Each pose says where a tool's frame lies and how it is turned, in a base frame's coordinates. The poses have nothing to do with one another.
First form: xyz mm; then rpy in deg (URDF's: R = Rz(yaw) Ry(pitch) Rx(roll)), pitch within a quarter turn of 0, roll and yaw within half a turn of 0.
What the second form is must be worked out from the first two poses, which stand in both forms.
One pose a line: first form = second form
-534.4 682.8 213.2 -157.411 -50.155 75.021 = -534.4 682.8 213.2 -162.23 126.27 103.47
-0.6 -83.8 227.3 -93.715 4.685 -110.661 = -0.6 -83.8 227.3 -85.31 93.70 -20.36
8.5 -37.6 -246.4 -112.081 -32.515 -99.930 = 8.5 -37.6 -246.4 -124.52 108.48 -22.23
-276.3 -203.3 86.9 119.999 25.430 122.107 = -276.3 -203.3 86.9 61.23 116.84 18.18
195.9 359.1 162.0 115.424 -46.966 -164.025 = 195.9 359.1 162.0 139.86 107.04 125.14
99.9 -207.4 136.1 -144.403 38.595 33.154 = 99.9 -207.4 136.1 -36.10 129.46 164.22
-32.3 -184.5 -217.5 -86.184 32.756 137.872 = -32.3 -184.5 -217.5 -57.19 86.79 -134.19
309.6 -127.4 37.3 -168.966 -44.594 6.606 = 309.6 -127.4 37.3 -169.01 134.34 22.13
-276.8 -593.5 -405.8 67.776 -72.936 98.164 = -276.8 -593.5 -405.8 164.14 83.63 -13.17
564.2 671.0 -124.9 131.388 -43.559 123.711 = 564.2 671.0 -124.9 141.73 118.63 64.98
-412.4 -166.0 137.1 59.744 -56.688 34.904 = -412.4 -166.0 137.1 150.42 73.94 -81.08
